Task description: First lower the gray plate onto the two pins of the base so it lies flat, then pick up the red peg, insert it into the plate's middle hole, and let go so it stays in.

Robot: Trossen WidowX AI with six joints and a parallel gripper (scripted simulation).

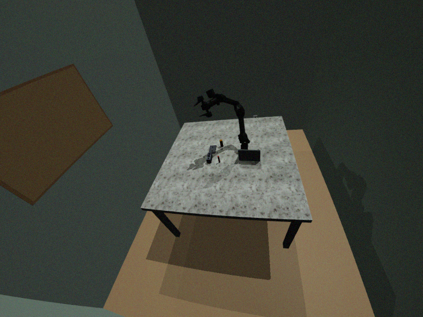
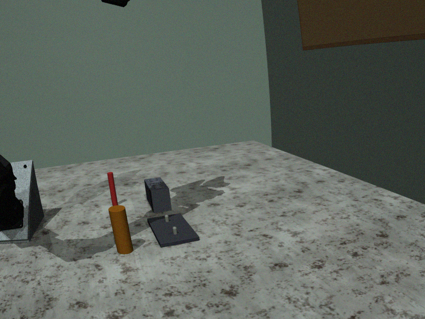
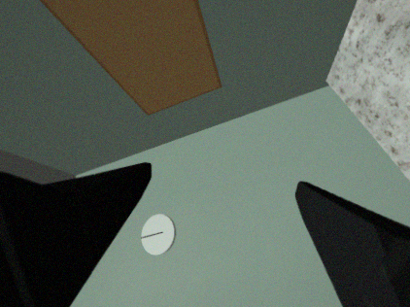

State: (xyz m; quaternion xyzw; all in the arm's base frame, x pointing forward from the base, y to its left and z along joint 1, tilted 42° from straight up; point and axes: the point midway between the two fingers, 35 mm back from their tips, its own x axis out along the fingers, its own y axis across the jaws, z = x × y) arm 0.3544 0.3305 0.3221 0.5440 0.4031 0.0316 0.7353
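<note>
Right now the gray plate is 20 mm behind my gripper tip, 40 mm to the left of it and 480 mm below it. The rest, counted from my gripper tip: orange cylinder: 110 mm behind, 170 mm to the right, 480 mm below; then red peg: 120 mm behind, 70 mm to the left, 480 mm below.
</note>
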